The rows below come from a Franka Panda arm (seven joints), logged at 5 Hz.
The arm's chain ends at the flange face. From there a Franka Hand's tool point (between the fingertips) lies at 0.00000 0.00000 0.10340 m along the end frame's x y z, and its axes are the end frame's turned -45 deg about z.
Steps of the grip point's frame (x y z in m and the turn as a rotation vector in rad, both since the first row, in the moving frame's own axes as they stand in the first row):
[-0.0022, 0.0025, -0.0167, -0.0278, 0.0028, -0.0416]
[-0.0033, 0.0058, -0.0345, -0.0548, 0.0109, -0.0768]
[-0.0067, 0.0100, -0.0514, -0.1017, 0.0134, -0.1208]
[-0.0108, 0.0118, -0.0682, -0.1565, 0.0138, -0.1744]
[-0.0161, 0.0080, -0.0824, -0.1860, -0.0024, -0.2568]
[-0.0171, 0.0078, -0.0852, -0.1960, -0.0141, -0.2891]
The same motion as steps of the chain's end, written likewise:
[-0.0021, 0.0015, -0.0167, -0.0177, 0.0216, -0.0416]
[-0.0032, 0.0034, -0.0343, -0.0310, 0.0465, -0.0768]
[-0.0064, 0.0059, -0.0509, -0.0624, 0.0814, -0.1208]
[-0.0125, 0.0067, -0.0669, -0.1009, 0.1204, -0.1744]
[-0.0207, 0.0052, -0.0806, -0.1332, 0.1298, -0.2568]
[-0.0218, 0.0045, -0.0832, -0.1486, 0.1286, -0.2891]

